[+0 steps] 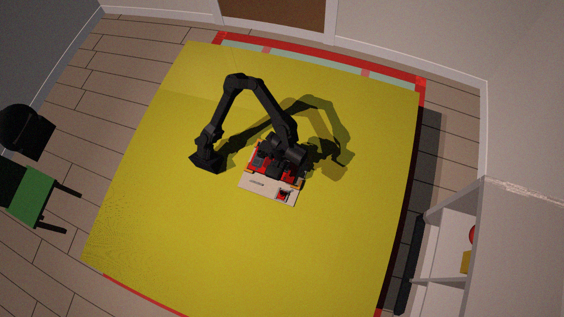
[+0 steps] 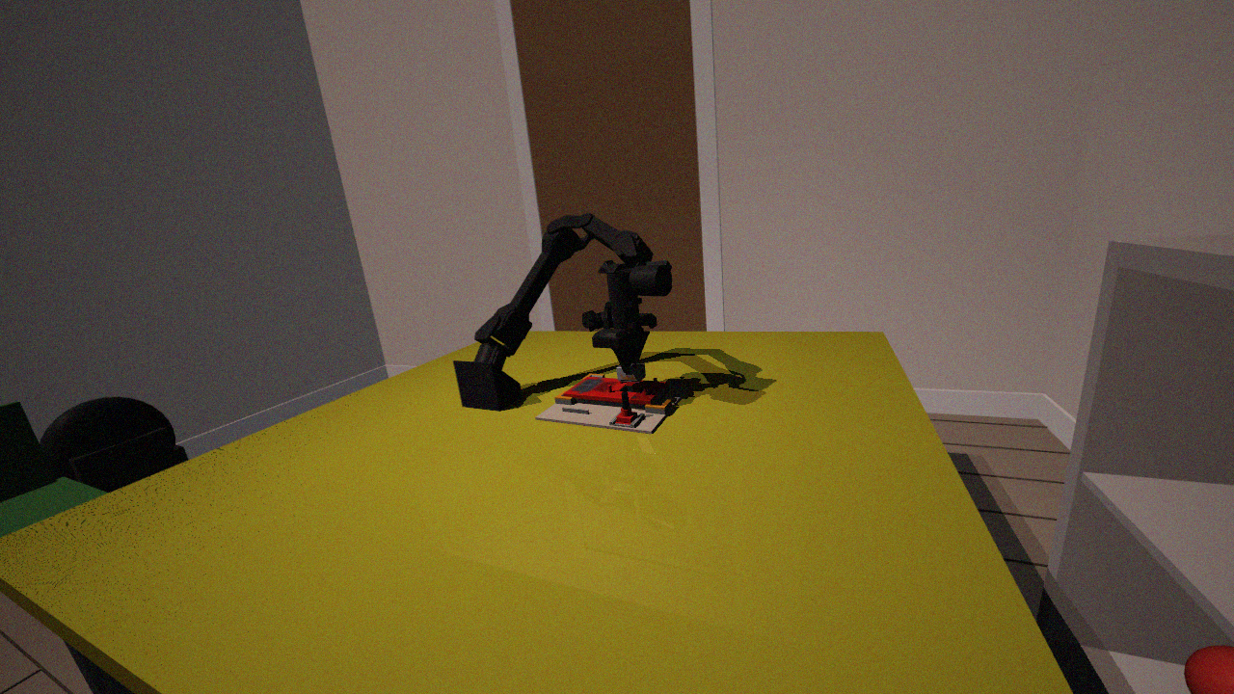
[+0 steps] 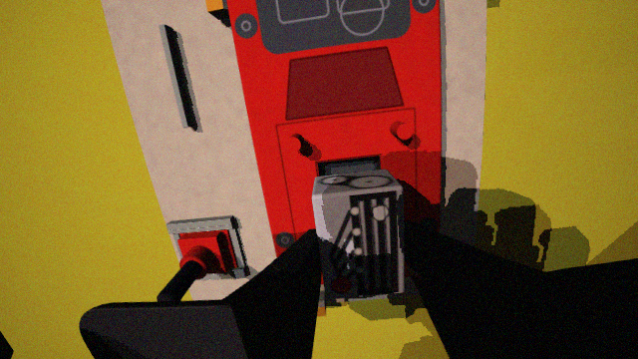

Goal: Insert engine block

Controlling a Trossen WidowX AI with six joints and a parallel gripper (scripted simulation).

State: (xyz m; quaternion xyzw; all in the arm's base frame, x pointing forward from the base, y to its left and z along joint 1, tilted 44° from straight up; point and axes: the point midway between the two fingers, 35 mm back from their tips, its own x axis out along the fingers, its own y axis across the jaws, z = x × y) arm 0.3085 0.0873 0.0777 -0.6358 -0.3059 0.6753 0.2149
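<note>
My gripper tip is 10 mm above the engine block. The rest, counted from my gripper tip: beige base plate: 20 mm behind, 10 mm to the right, 60 mm below.
</note>
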